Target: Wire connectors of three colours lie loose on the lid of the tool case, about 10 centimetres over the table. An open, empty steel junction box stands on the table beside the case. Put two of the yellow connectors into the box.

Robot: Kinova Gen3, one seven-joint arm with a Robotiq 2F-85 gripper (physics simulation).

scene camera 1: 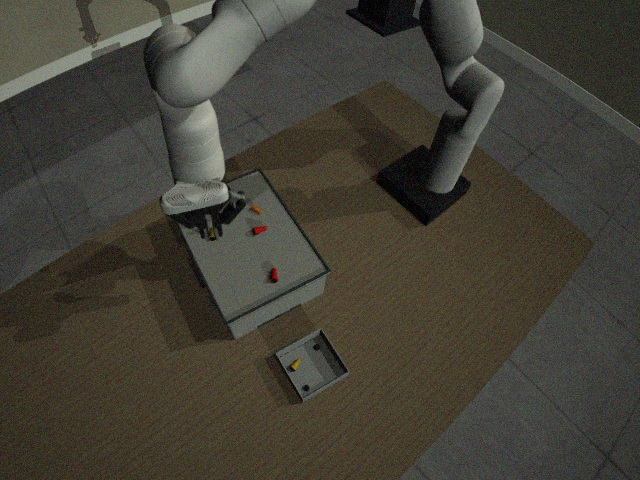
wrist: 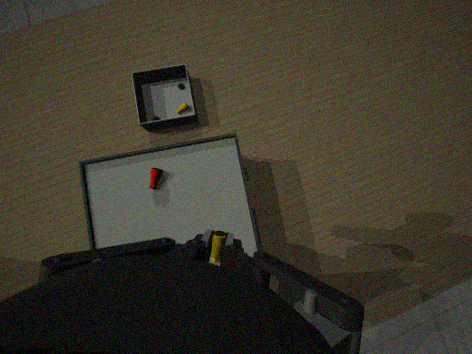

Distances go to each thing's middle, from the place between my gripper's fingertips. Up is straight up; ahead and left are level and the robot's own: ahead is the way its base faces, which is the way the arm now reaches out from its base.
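Labels:
There is the steel junction box (scene camera 1: pixel 321 367), which I find 170 mm below my hand, 40 mm behind it and 250 mm to the left of it. The tool case (scene camera 1: pixel 236 269) is 20 mm to the right of my hand, 70 mm behind it and 140 mm below it. Going by their middles, the tool case is the nearest to my hand of the things named here.

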